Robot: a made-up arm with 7 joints.
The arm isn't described. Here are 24 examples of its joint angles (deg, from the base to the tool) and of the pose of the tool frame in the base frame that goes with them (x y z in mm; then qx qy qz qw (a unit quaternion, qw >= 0)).
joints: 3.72 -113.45 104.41 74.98 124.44 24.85 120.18
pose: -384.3 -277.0 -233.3 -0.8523 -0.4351 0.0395 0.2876
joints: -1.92 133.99 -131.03 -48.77 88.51 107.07 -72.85
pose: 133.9 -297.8 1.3 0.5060 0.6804 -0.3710 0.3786
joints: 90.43 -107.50 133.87 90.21 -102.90 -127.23 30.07
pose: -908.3 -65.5 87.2 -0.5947 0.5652 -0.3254 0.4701
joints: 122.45 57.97 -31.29 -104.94 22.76 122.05 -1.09
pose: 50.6 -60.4 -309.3 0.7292 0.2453 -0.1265 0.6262
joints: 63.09 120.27 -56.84 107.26 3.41 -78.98 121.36
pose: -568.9 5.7 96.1 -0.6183 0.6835 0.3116 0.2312
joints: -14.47 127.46 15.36 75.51 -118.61 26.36 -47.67
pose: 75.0 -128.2 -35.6 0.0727 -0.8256 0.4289 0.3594
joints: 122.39 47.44 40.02 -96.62 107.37 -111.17 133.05
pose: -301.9 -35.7 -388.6 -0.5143 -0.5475 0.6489 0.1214
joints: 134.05 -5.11 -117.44 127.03 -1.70 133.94 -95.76
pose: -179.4 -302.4 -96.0 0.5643 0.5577 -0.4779 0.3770
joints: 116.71 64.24 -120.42 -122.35 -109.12 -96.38 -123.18
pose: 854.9 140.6 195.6 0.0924 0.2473 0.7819 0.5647
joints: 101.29 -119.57 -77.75 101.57 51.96 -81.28 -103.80
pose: 273.9 -239.1 486.1 -0.5306 0.6623 -0.4943 0.1886
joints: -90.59 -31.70 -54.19 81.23 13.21 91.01 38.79
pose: -106.1 234.4 292.5 0.1549 -0.5980 0.7848 0.0508
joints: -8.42 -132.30 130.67 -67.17 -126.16 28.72 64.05
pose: -15.2 -103.8 -190.7 0.2708 -0.9354 -0.0523 0.2214
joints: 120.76 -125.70 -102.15 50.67 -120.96 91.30 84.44
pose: -118.3 -208.9 -28.7 -0.6711 0.7385 0.0582 0.0284
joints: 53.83 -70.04 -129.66 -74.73 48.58 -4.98 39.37
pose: -877.2 65.2 336.8 -0.8636 0.2116 -0.2937 0.3510
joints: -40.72 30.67 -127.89 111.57 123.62 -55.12 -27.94
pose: -109.5 298.7 620.6 0.6382 0.7266 -0.2524 0.0320
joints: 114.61 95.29 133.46 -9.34 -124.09 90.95 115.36
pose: 263.1 173.1 372.9 -0.7455 -0.1097 0.0239 0.6570
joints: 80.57 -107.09 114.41 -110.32 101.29 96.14 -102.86
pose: -208.5 257.2 130.6 0.2919 -0.2332 -0.3983 0.8377
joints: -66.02 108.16 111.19 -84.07 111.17 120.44 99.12
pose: -250.1 -244.4 8.7 0.3804 0.8659 0.2019 0.2544
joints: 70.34 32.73 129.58 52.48 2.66 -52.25 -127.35
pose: 156.2 198.3 795.8 -0.2799 0.2726 0.0032 0.9205
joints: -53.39 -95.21 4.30 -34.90 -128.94 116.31 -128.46
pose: 181.9 -110.2 193.4 0.8001 -0.3612 -0.0015 0.4790
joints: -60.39 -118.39 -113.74 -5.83 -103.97 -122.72 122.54
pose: -129.7 -118.3 752.9 0.3165 -0.1887 -0.5480 0.7509
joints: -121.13 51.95 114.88 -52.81 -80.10 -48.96 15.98
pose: -497.0 -413.2 55.3 0.3384 0.4313 0.3630 0.7535
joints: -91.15 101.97 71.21 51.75 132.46 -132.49 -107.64
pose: 554.8 -310.3 -53.6 -0.6560 0.5941 0.2144 0.4132
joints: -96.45 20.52 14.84 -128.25 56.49 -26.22 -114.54
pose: -34.2 378.7 604.4 -0.0718 0.1870 -0.9232 0.3279
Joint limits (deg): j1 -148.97..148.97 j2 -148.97..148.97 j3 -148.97..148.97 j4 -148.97..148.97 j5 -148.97..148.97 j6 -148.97..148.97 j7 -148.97..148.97
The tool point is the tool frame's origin. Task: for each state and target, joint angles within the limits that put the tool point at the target. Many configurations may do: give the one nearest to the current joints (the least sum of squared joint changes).
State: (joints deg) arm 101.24 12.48 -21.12 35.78 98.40 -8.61 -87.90
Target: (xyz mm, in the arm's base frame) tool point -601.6 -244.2 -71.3
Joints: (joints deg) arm 96.81 17.87 -32.05 23.08 104.05 -18.79 -84.30
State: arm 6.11 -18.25 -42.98 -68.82 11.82 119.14 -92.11
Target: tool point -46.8 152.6 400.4
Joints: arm 2.23 -29.95 -45.78 -60.12 20.35 99.60 -99.51
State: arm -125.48 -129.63 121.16 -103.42 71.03 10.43 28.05
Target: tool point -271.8 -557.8 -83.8
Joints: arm -94.21 -126.52 103.80 -109.51 88.94 22.79 33.89
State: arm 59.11 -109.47 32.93 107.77 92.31 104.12 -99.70
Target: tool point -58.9 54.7 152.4
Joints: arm 75.93 -113.46 -6.89 117.04 101.36 86.45 -107.09
